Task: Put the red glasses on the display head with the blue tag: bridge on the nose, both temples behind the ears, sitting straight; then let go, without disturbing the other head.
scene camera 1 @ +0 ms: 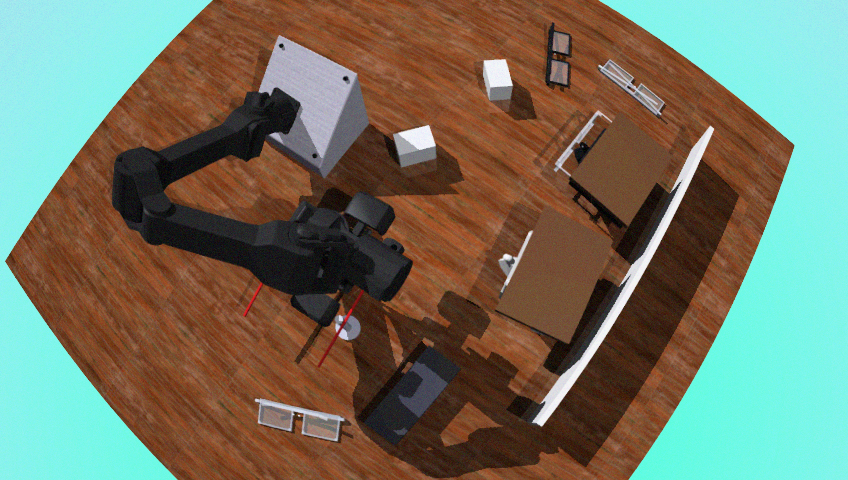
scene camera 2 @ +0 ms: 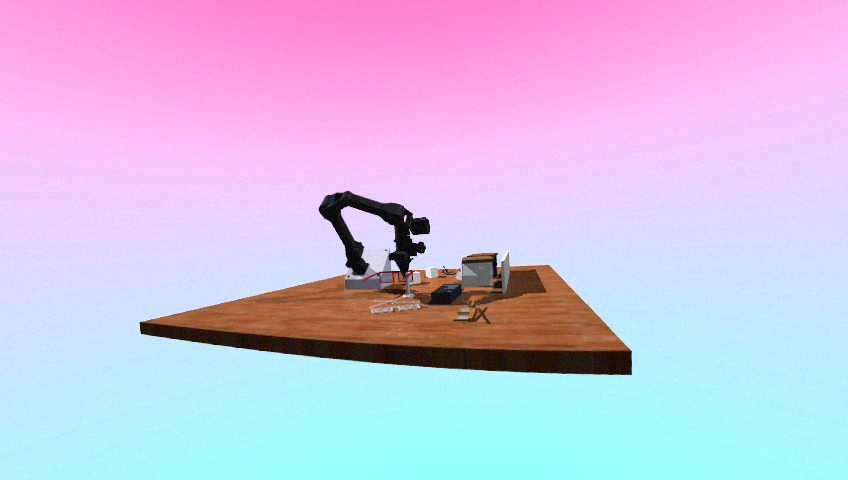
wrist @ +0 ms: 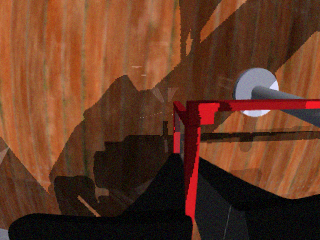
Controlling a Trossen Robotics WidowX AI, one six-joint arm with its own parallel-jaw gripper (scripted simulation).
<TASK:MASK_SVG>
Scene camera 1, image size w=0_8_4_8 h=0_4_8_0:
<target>my gripper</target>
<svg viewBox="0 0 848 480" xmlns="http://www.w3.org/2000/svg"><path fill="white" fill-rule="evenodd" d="M291 297L291 304L296 310L323 327L330 326L341 306L339 302L326 294L303 294ZM345 279L340 283L338 291L348 294L351 292L354 284ZM325 264L321 263L318 271L318 278L322 277L326 266ZM384 239L384 244L401 254L404 253L405 250L401 243L391 238ZM356 192L344 212L344 215L358 220L352 233L359 238L365 234L371 235L372 230L367 228L368 226L383 236L395 219L393 207L366 192Z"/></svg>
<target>dark case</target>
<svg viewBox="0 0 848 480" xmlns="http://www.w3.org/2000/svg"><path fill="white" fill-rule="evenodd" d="M430 345L416 359L407 373L398 381L398 384L395 385L364 422L364 424L381 435L385 440L394 444L394 446L417 423L418 419L428 410L431 404L461 370L457 364L441 355L439 351L433 349Z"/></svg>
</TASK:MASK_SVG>
